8 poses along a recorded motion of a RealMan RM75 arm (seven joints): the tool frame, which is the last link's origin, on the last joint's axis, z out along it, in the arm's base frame.
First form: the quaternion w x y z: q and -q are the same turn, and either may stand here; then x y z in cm.
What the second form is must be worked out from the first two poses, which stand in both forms.
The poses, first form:
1: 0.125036 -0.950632 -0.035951 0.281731 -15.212 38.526 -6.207
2: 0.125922 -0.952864 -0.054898 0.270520 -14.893 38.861 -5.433
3: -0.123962 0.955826 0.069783 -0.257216 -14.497 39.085 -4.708
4: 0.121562 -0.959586 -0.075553 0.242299 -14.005 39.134 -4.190
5: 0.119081 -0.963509 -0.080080 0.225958 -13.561 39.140 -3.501
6: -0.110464 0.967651 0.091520 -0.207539 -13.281 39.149 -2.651
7: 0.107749 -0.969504 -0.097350 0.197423 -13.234 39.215 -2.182
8: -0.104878 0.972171 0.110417 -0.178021 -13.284 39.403 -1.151
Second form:
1:
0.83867 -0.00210 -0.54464 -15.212
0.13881 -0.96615 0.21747 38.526
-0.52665 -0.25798 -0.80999 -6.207
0 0 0 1

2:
0.84761 0.03649 -0.52936 -14.893
0.17275 -0.96226 0.21027 38.861
-0.50171 -0.26967 -0.82193 -5.433
0 0 0 1

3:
0.85794 0.06963 -0.50901 -14.497
0.19717 -0.95953 0.20107 39.085
-0.47441 -0.27287 -0.83695 -4.708
0 0 0 1

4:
0.87117 0.08609 -0.48338 -14.005
0.20391 -0.95903 0.19669 39.134
-0.44664 -0.26991 -0.85303 -4.190
0 0 0 1

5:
0.88506 0.10050 -0.45450 -13.561
0.20813 -0.95881 0.19328 39.140
-0.41635 -0.26566 -0.86953 -3.501
0 0 0 1

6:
0.89710 0.13127 -0.42187 -13.281
0.22297 -0.95884 0.17579 39.149
-0.38143 -0.25177 -0.88945 -2.651
0 0 0 1

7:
0.90309 0.14622 -0.40378 -13.234
0.23131 -0.95783 0.17049 39.215
-0.36183 -0.24736 -0.89883 -2.182
0 0 0 1

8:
0.91223 0.17735 -0.36929 -13.284
0.25203 -0.95362 0.16461 39.403
-0.32297 -0.24323 -0.91462 -1.151
0 0 0 1

